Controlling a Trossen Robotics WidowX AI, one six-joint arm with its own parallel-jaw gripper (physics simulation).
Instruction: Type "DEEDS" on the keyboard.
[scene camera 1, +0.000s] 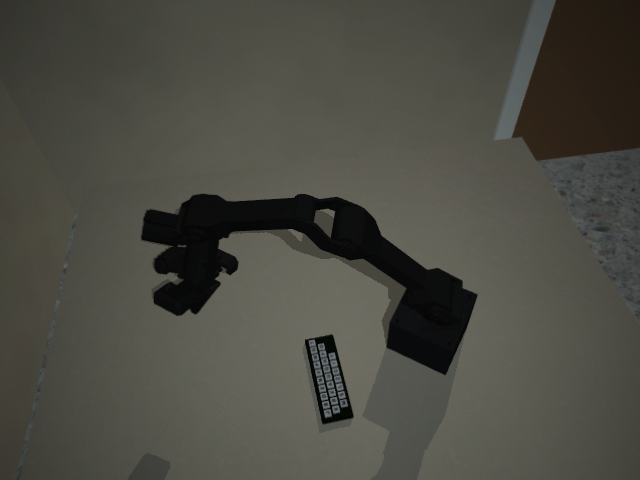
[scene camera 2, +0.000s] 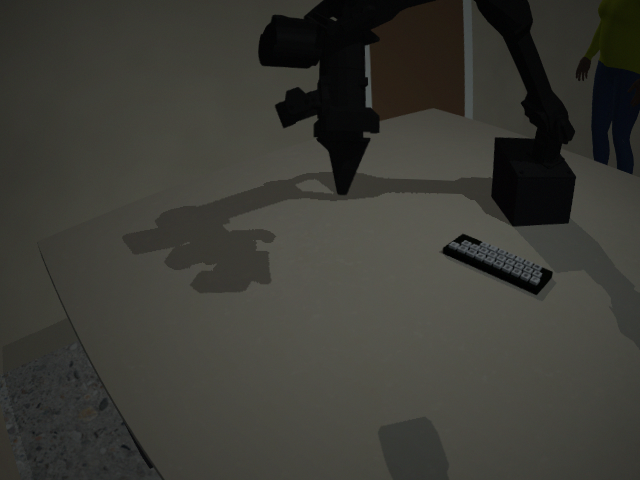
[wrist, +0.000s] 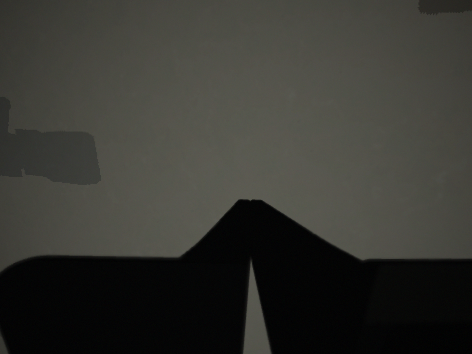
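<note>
The small black keyboard with white keys lies on the table in both scene views, near the arm's base. In scene camera 2 it is at the right. It does not show in the wrist view. My gripper points down, shut, with its fingertips together and nothing between them. It hangs above the table, well to the left of the keyboard in both scene views and apart from it. The key letters are too small to read reliably.
The arm's black box base stands beside the keyboard. Dark arm shadows fall on the table. A wall rises behind it. A person stands at the back right in scene camera 2.
</note>
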